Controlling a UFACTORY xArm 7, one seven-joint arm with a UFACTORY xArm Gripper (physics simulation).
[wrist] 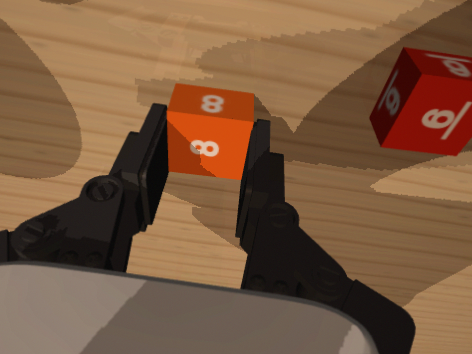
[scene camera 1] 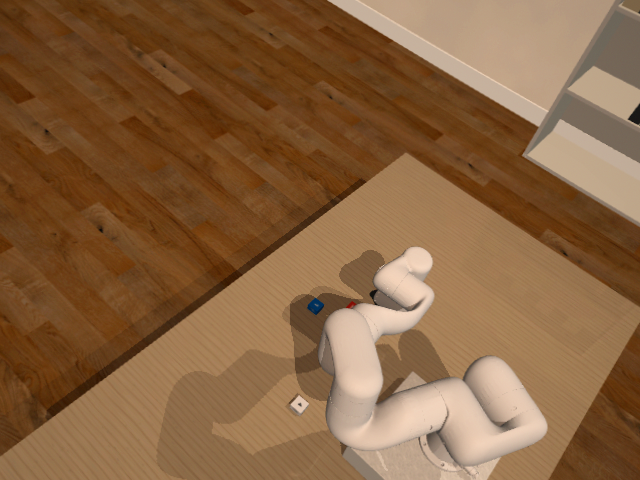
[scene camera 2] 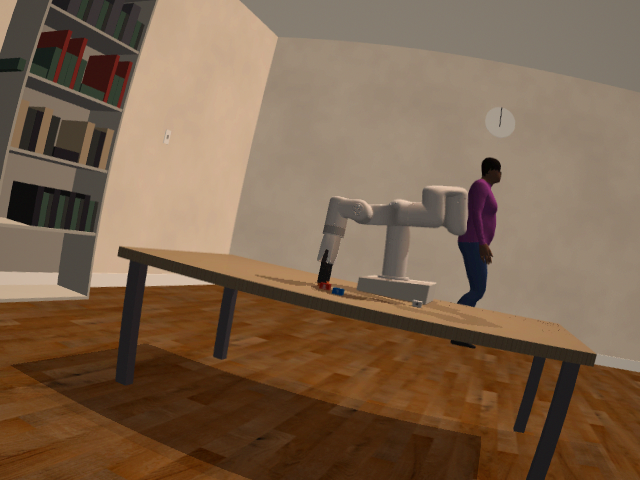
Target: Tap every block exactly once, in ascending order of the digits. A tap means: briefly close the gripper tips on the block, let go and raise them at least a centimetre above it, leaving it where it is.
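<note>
My gripper [wrist: 210, 138] [scene camera 2: 324, 282] is shut on the orange block [wrist: 205, 147], which shows the digit 8; one fingertip is at each side of it, low at the table. A red block [wrist: 445, 112] [scene camera 2: 325, 286] [scene camera 1: 351, 305] with an underlined 6 lies to the right in the wrist view, apart from the fingers. A blue block [scene camera 1: 315, 306] [scene camera 2: 338, 291] lies beyond the red one; its digit is too small to read. A white block [scene camera 1: 298, 404] [scene camera 2: 417, 303] lies farther off, its mark unreadable. In scene camera 1's view the arm hides the orange block and the fingertips.
The wooden table [scene camera 1: 248, 320] [scene camera 2: 206, 263] carries the blocks and the arm's pale base [scene camera 2: 395, 288]. The arm reaches over the table close to the red block. A bookshelf [scene camera 2: 98, 201] stands at the wall, and a person [scene camera 2: 480, 211] stands behind the table.
</note>
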